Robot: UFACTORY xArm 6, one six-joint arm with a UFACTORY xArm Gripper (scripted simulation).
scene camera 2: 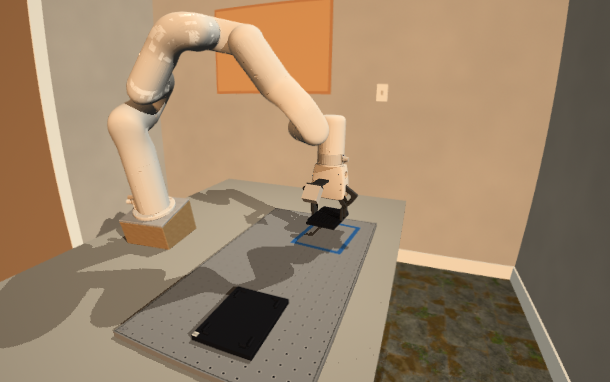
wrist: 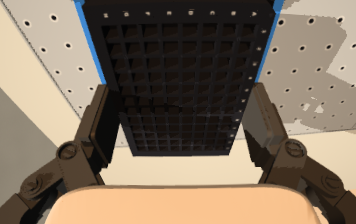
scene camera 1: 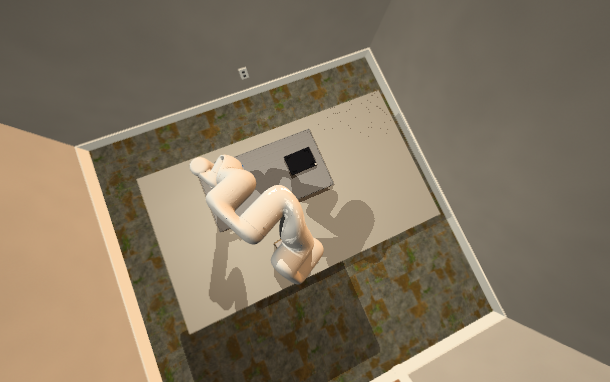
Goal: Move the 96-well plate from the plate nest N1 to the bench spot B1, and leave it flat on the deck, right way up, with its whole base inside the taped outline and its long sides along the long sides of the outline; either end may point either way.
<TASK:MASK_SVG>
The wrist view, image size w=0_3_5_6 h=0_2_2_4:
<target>my gripper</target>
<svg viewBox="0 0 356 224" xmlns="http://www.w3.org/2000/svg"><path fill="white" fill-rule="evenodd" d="M356 196L350 190L346 191L344 189L344 184L338 175L307 155L307 148L302 142L288 137L275 104L271 103L262 82L254 82L241 120L251 162L254 163L255 167L261 167L261 170L263 170L258 184L105 185L100 172L102 169L107 169L108 164L111 164L120 120L107 84L99 84L91 104L87 105L74 140L61 144L56 151L56 158L32 173L22 182L20 192L13 194L0 207L0 224L37 224L43 217L42 214L48 209L52 210L45 224L321 224L313 207L317 207L322 212L321 214L329 224L356 224Z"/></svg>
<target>black 96-well plate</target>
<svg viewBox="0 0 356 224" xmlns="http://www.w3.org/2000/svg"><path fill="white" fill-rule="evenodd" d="M84 0L85 3L81 6L132 156L229 156L276 16L276 12L273 9L275 0Z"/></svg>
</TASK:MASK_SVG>
